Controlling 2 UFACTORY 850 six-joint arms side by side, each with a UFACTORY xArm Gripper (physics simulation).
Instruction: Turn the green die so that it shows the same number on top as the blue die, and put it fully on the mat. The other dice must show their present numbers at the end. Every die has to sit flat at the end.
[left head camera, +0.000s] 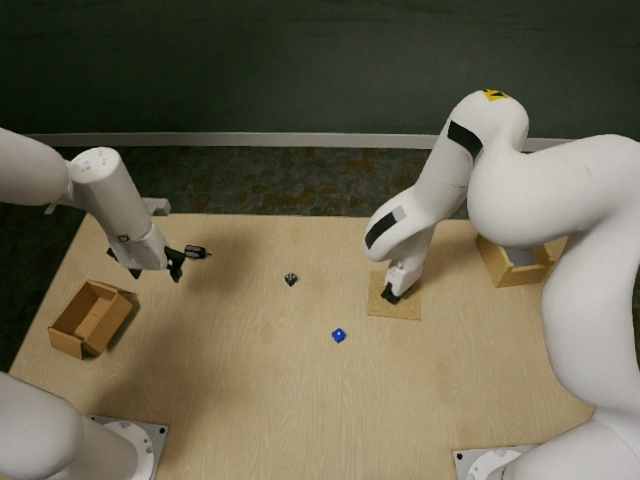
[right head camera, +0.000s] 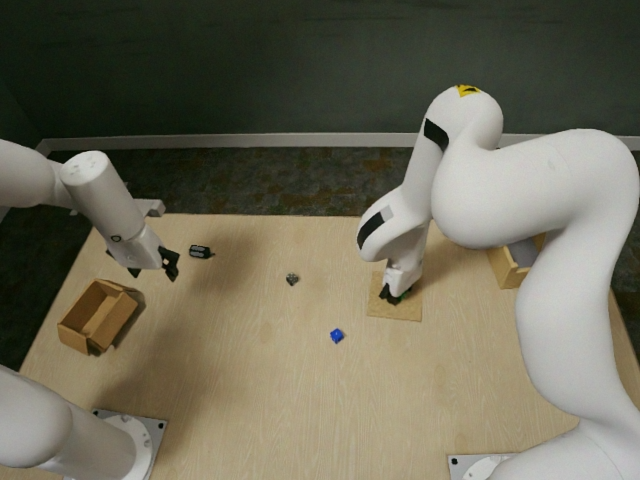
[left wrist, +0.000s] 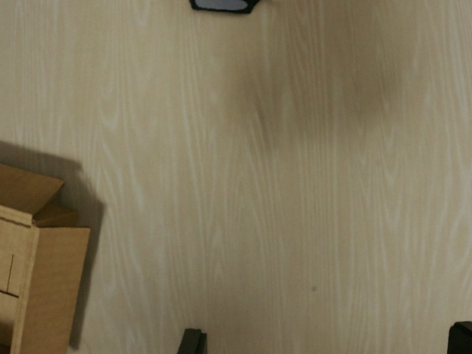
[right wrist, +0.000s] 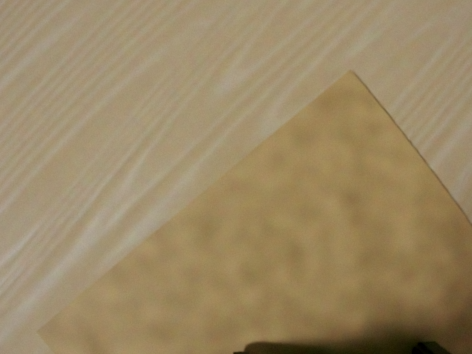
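Note:
The tan mat (left head camera: 379, 310) (right head camera: 379, 310) (right wrist: 300, 225) lies right of the table's middle. The green die (left head camera: 403, 296) (right head camera: 405, 295) is over the mat, mostly hidden by my right gripper; its top number is not readable. My right gripper (left head camera: 395, 299) (right head camera: 397, 299) (right wrist: 334, 350) is low over the mat at the die, fingers apart. The blue die (left head camera: 338, 335) (right head camera: 336, 335) is left of and in front of the mat; one white pip seems to show on top. A dark grey die (left head camera: 290, 279) (right head camera: 292, 279) is farther left. My left gripper (left head camera: 156, 277) (right head camera: 153, 276) (left wrist: 326, 345) is open, empty, high above the table.
An open cardboard box (left head camera: 109, 322) (right head camera: 112, 321) (left wrist: 55, 290) stands at the left. A small black-and-grey object (left head camera: 195, 252) (right head camera: 199, 251) (left wrist: 222, 5) lies behind it. A wooden box (left head camera: 519, 276) (right head camera: 511, 277) stands at the right, partly behind the right arm.

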